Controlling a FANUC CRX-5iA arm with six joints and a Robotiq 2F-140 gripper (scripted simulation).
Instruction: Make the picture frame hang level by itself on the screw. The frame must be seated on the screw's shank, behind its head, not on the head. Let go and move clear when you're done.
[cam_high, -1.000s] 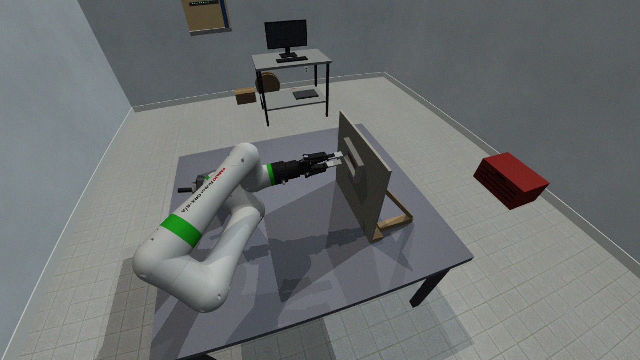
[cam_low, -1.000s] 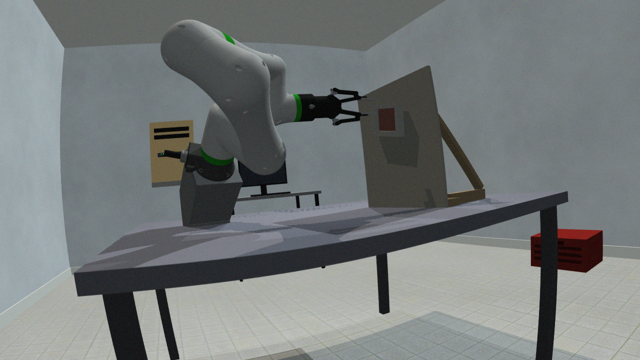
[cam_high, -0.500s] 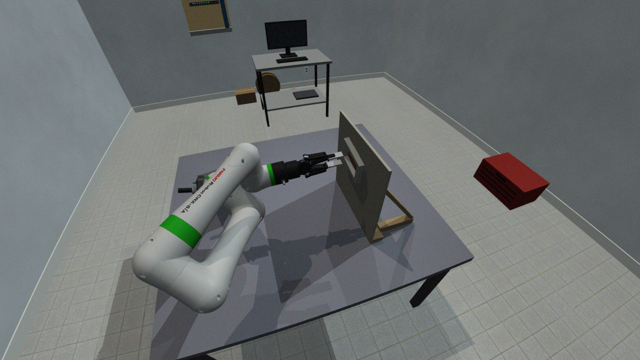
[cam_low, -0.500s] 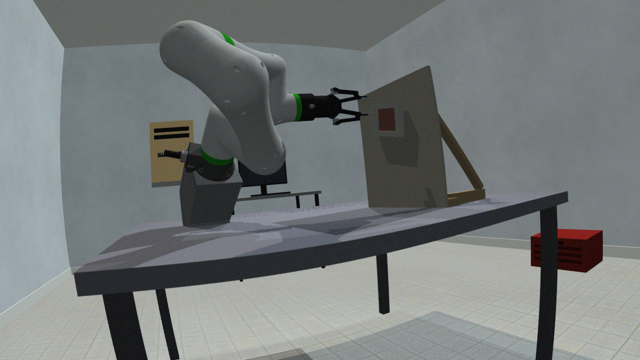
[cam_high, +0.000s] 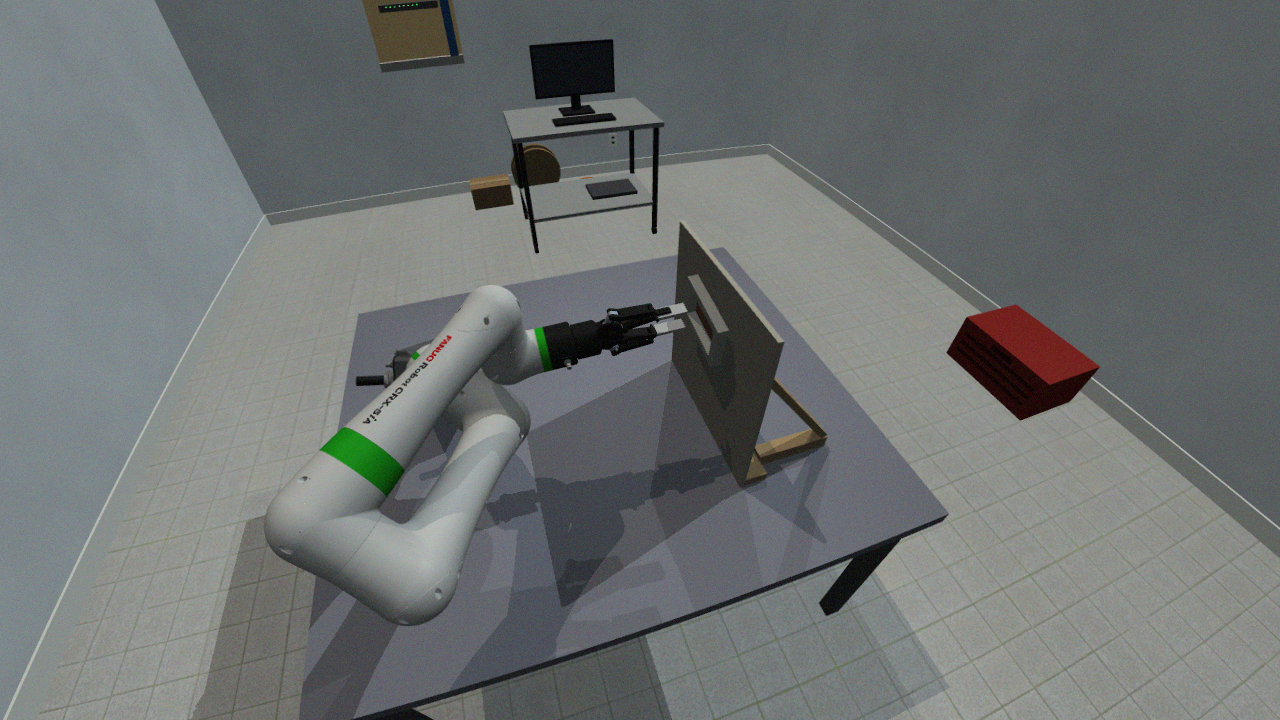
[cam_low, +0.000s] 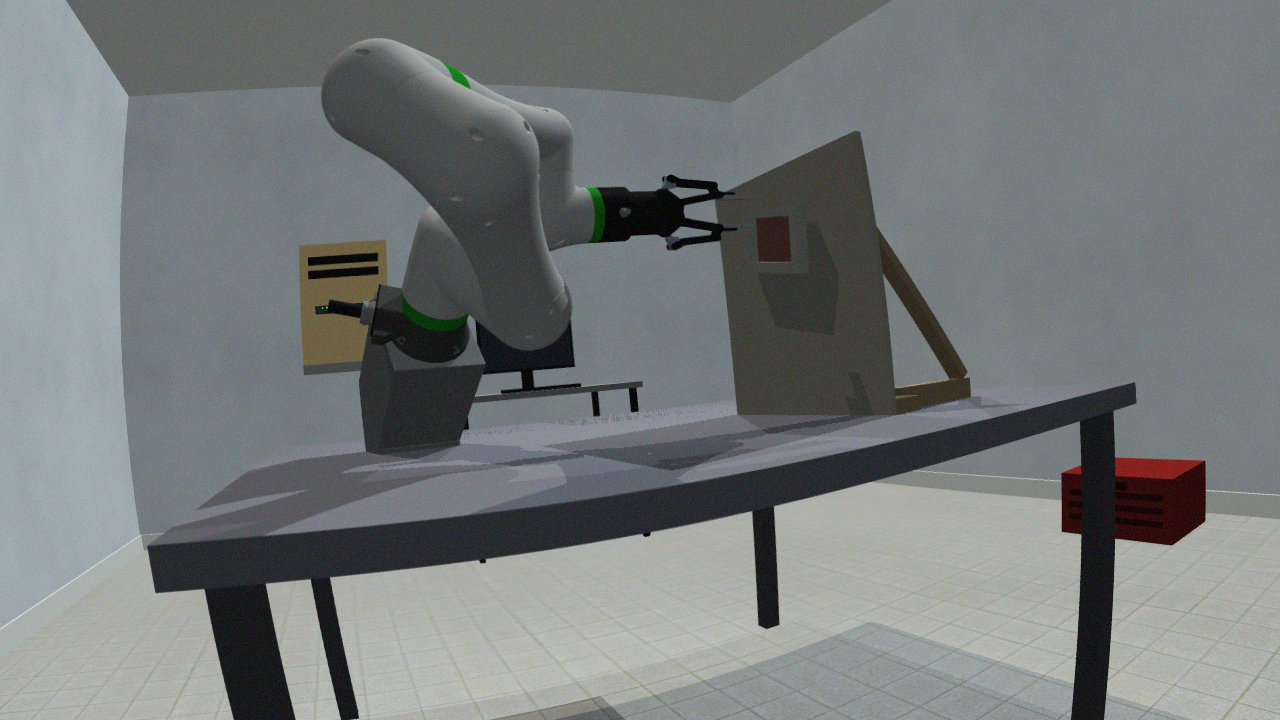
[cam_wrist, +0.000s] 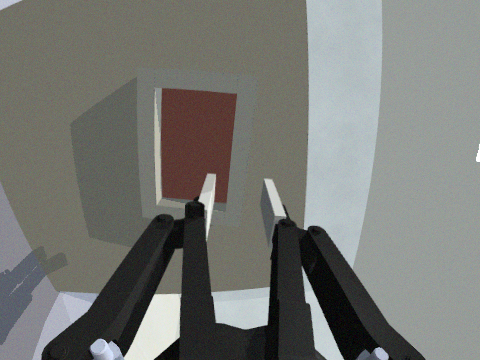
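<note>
The picture frame lies 10 cm ahead of my hand, 5 cm below it and 2 cm to the left of it. Also, from my hand: upright tan board (14 cm below, 12 cm ahead, 1 cm to the left).
</note>
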